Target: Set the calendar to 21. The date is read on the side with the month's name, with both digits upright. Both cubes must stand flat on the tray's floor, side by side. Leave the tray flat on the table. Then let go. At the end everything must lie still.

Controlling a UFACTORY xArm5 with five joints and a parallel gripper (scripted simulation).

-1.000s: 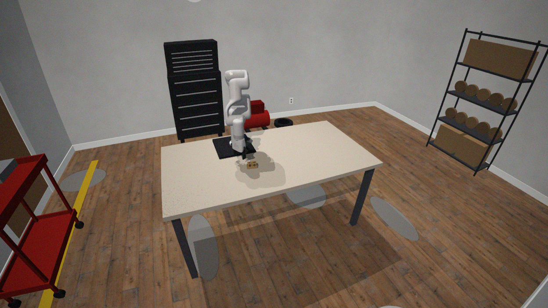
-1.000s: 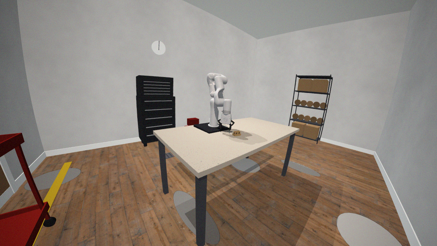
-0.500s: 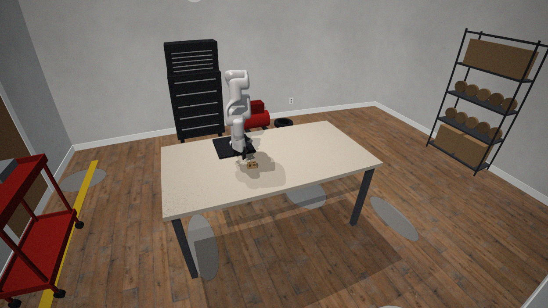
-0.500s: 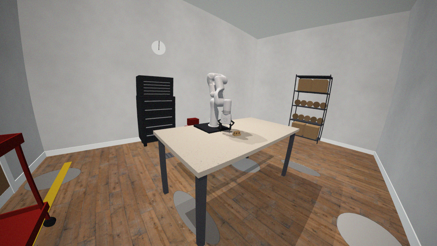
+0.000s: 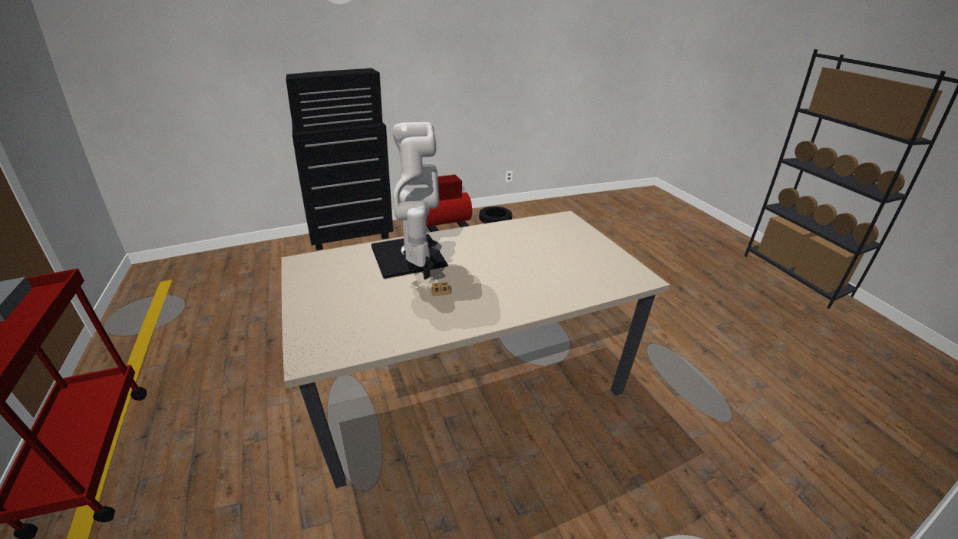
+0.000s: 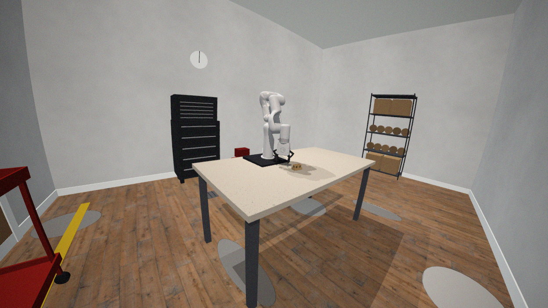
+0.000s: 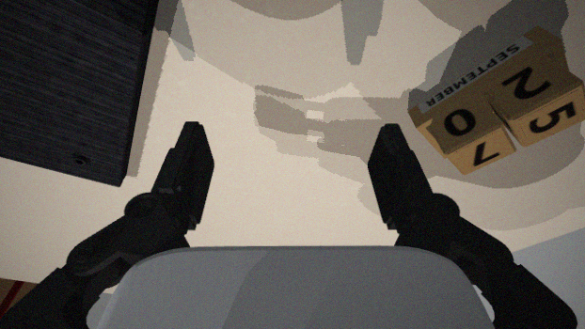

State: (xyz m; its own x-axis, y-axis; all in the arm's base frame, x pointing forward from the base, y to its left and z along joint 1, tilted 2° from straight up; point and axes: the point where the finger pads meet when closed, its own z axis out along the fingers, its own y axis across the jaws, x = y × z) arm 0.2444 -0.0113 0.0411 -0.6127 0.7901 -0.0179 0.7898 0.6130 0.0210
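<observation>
Now: the wooden digit cube 9 cm ahead of my hand, 6 cm to the left of it and 3 cm below it. Round my hand: wooden tray: 9 cm ahead, 8 cm to the left, 4 cm below.
</observation>
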